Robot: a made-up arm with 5 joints.
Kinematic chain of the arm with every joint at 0, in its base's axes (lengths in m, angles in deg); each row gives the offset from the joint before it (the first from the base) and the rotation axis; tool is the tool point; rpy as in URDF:
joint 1: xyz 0.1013 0 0.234 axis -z
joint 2: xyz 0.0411 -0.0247 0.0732 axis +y
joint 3: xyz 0.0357 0 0.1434 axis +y
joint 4: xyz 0.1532 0 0.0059 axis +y
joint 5: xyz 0.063 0.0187 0 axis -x
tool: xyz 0 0 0 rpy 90 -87.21 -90
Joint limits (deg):
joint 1: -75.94..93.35
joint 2: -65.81..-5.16
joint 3: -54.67..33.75
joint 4: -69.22..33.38
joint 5: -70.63..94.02
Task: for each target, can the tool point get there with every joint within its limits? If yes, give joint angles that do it. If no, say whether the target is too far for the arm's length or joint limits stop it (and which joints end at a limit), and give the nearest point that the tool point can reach.
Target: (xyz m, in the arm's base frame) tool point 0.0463 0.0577 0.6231
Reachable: yes | joints 50.71 -61.26 -31.79 4.92 -23.74
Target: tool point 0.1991 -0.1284 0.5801
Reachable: yes | joints 50.58 -33.58 -0.85 -7.65 56.99
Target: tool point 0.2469 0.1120 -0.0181
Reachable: no: joint limits stop it (at a limit: joint 2, joint 3, joint 4) | nearest point 0.2842 0.1407 0.3295 | short by 0.351 m
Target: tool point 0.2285 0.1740 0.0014
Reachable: no: joint limits stop it (at a limit: joint 2, joint 3, joint 4) | nearest point 0.2375 0.1863 0.3295 | short by 0.328 m
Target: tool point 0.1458 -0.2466 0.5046
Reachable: yes | joints 78.40 -12.57 -6.38 24.10 58.27
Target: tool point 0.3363 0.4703 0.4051
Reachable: no: too far | nearest point 0.2260 0.2496 0.4308 | short by 0.248 m
